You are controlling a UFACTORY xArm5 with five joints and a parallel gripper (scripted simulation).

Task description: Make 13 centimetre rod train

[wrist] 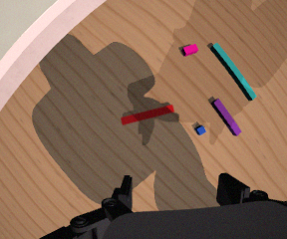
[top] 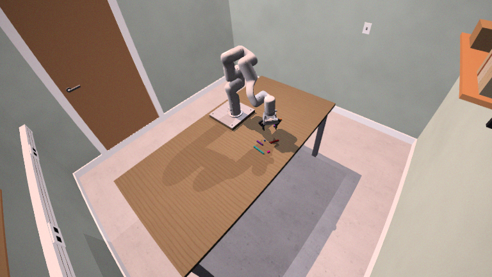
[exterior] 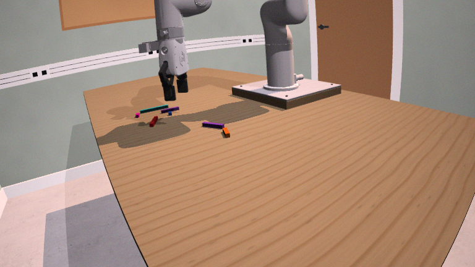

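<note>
Right now my hand is 10 mm short of the blue rod, 70 mm to the left of it and 70 mm above it. Round my hand: turquoise rod: 40 mm ahead, 170 mm to the right, 70 mm below; magenta rod: 100 mm ahead, 130 mm to the right, 70 mm below; red rod: 70 mm ahead, 30 mm to the right, 70 mm below.
</note>
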